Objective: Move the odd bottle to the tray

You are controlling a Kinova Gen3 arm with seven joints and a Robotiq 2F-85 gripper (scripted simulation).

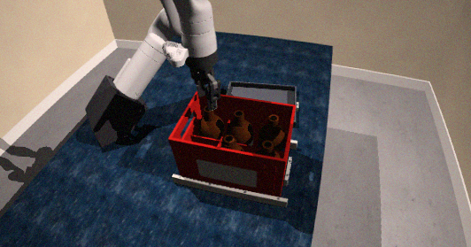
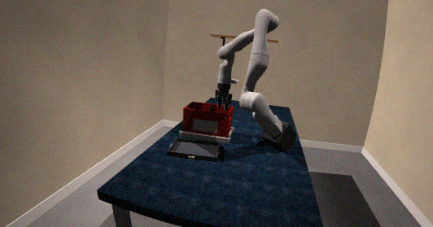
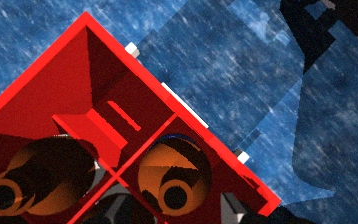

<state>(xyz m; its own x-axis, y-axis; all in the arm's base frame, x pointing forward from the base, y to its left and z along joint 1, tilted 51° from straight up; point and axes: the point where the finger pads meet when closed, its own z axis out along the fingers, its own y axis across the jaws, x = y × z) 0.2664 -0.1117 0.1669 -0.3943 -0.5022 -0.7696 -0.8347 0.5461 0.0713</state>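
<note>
Now: hand 12 cm above the crate, 9 cm short of it and 1 cm to the left of it. The rest, counted from my hand: grey tray: 25 cm to the left, 19 cm below, 1 cm ahead.
</note>
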